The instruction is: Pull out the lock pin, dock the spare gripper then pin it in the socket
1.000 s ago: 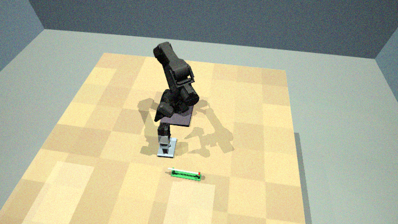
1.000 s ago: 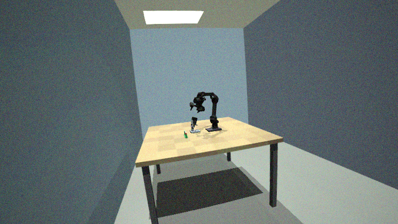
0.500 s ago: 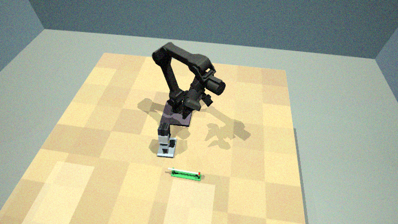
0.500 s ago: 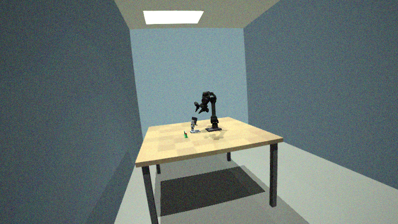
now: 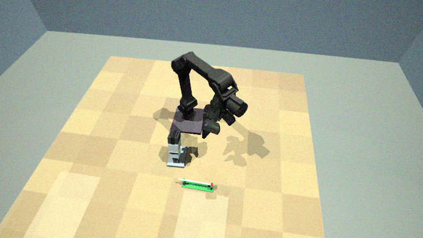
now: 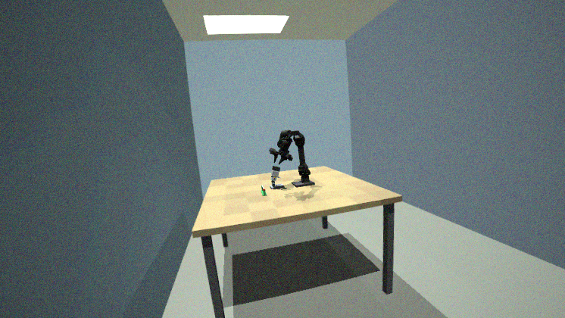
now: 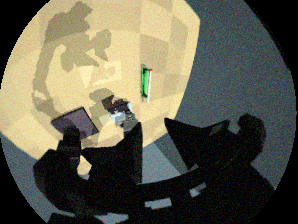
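My gripper tip is 120 mm short of the green holder, 20 mm to the right of it and 200 mm above it. Round my gripper tip: grey mount 20 mm ahead, 130 mm to the right, 170 mm below; then spare gripper 20 mm ahead, 130 mm to the right, 100 mm below.
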